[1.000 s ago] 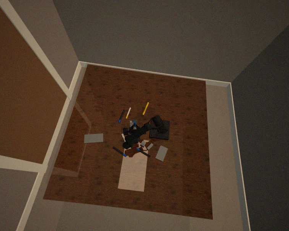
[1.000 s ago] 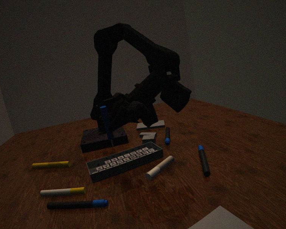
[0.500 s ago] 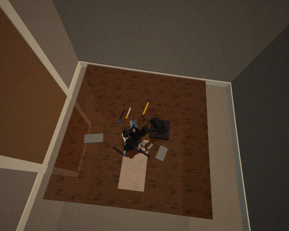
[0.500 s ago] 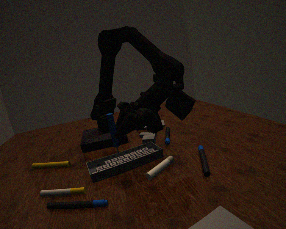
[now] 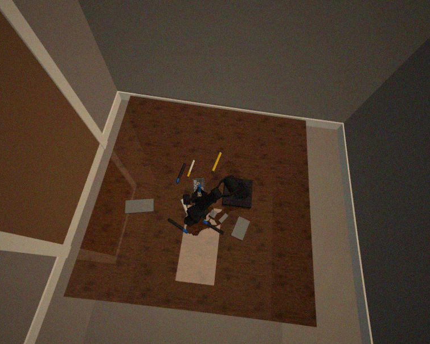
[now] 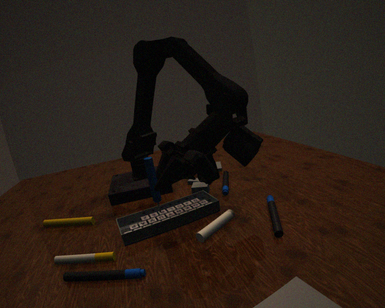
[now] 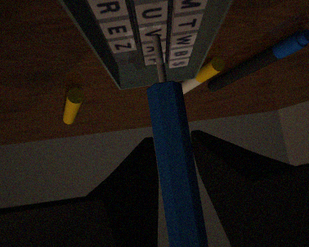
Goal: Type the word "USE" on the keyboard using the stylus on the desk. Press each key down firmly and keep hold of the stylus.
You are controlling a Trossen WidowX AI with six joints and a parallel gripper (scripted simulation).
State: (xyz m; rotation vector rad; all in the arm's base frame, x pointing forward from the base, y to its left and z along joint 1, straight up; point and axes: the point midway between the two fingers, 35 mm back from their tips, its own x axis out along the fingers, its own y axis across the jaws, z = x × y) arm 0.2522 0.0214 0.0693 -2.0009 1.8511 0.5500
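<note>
The white-and-yellow marker is 160 mm to the right of my gripper tip, 80 mm below it and 60 mm ahead of it. Also, from my gripper tip: thin grey tip: 50 mm below; then blue stylus: 20 mm below; then white cylinder: 90 mm to the left, 80 mm ahead, 70 mm below.
</note>
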